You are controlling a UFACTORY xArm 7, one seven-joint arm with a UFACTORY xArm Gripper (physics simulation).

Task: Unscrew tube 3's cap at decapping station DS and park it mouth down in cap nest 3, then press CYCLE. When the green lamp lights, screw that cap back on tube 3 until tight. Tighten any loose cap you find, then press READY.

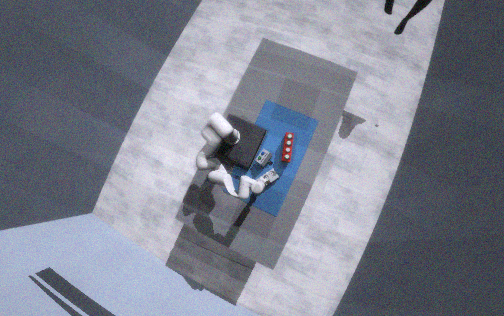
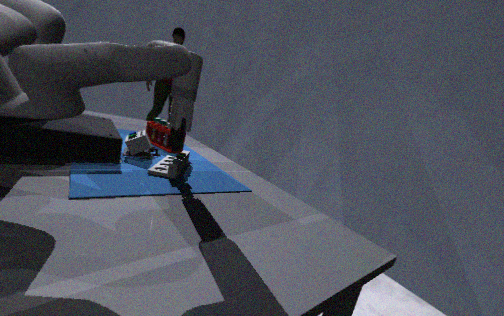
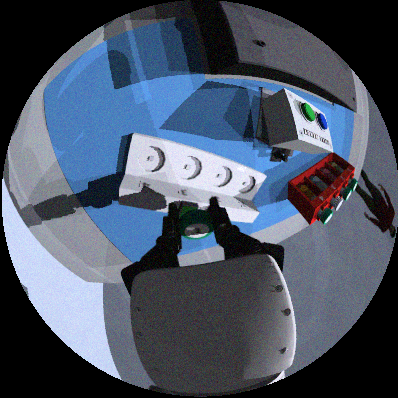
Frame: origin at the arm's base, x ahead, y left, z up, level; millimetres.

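Where they show: gripper, fingertip midpoint: (image 2: 174, 148) (image 3: 193, 209); arm's base at its link origin: (image 1: 232, 136).
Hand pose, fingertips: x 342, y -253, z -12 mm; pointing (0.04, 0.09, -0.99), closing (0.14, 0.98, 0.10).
Things, the pixels of their centre, and the offset from my fingertips. "spot": a spot on its surface instead. Level surfaces: height alone.
- green-rimmed cap at the middle of its body: (image 3: 195, 225) dx +8, dy -3, dz +15 mm
- grey-white button box at the middle of its body: (image 3: 301, 125) (image 2: 138, 142) (image 1: 263, 157) dx -57, dy +188, dz -32 mm
- green button at the middle of its body: (image 3: 306, 112) dx -84, dy +173, dz -10 mm
- blue button at the middle of its body: (image 3: 320, 121) dx -72, dy +216, dz -10 mm
- red rack at the middle of its body: (image 3: 326, 182) (image 2: 164, 136) (image 1: 287, 147) dx +90, dy +324, dz -23 mm
- small dark object at a spot on its surface: (image 3: 280, 154) spot: dx +4, dy +168, dz -62 mm
- blue mat at its surface level: dz -74 mm
My gripper (image 3: 193, 209) (image 2: 177, 145) is shut on a green-rimmed cap (image 3: 196, 225) with a pale top and a blurred dark mark. The cap is at the lower edge of a white sloped block (image 3: 171, 163) (image 1: 269, 177) (image 2: 160, 171) with round nests in its upper face; these nests look empty. Whether tube 3 is under the cap is hidden by the cap and fingers. A bit of green shows just behind the cap. A grey-white button box (image 3: 295, 131) (image 1: 263, 158) (image 2: 138, 144) carries a green button (image 3: 308, 112) and a blue button (image 3: 322, 121).
A red rack (image 3: 302, 201) (image 1: 284, 151) (image 2: 159, 134) holds several capped tubes beyond the block. A small dark object (image 3: 280, 154) lies beside the button box. A large dark slab (image 1: 245, 142) (image 3: 285, 50) stands near the arm's base. Everything is around a blue mat (image 1: 290, 112) (image 2: 100, 187).
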